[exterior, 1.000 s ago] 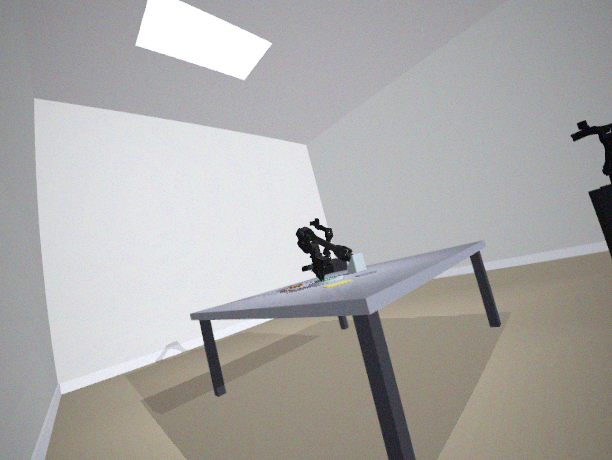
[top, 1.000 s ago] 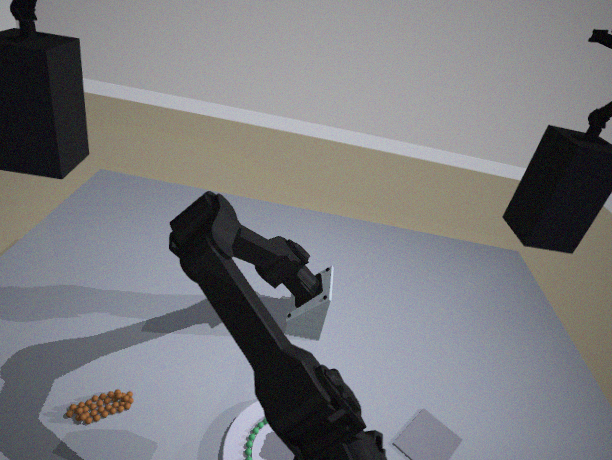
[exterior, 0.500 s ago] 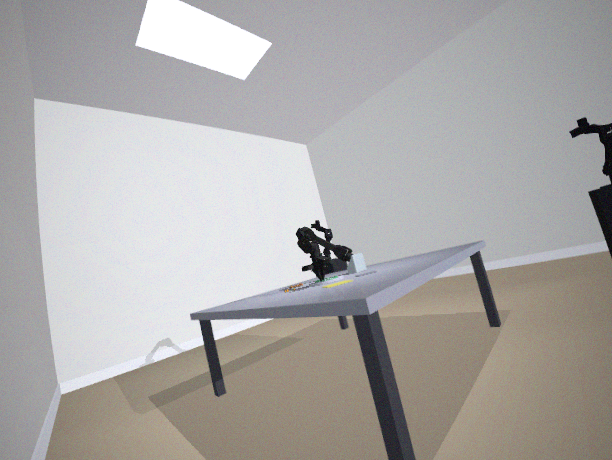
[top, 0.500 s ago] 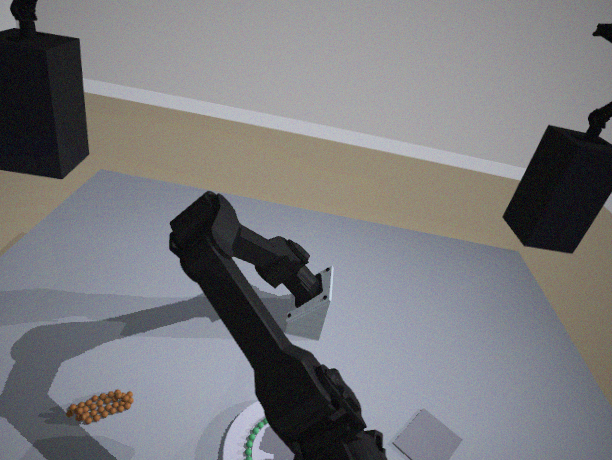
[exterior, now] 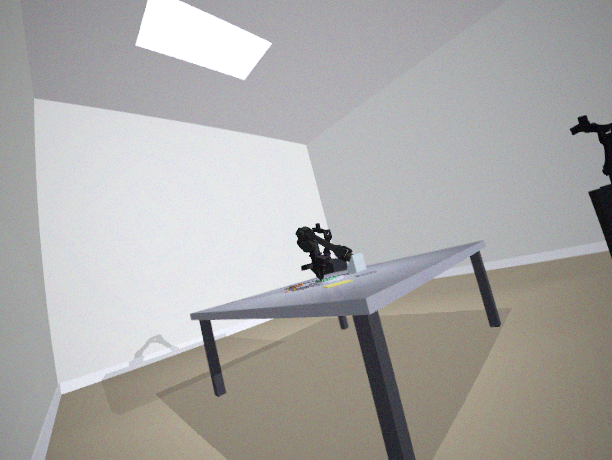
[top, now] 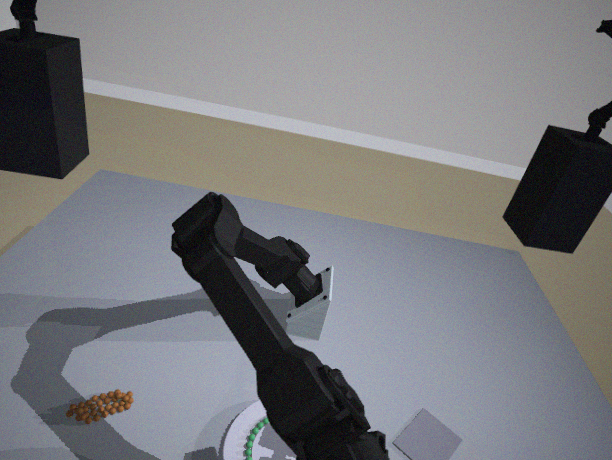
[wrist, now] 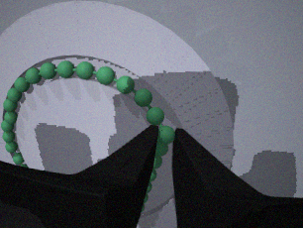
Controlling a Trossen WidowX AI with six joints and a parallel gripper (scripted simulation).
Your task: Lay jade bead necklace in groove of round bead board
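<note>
Right now my gripper tip is 6 cm past the round bead board, 2 cm to the left of it and 1 cm above it. From my gripper tip the other things lie so: yellow strip (20 cm to the left, 14 cm ahead, 2 cm below); then flat grey square (21 cm to the left, 10 cm behind, 2 cm below).
</note>
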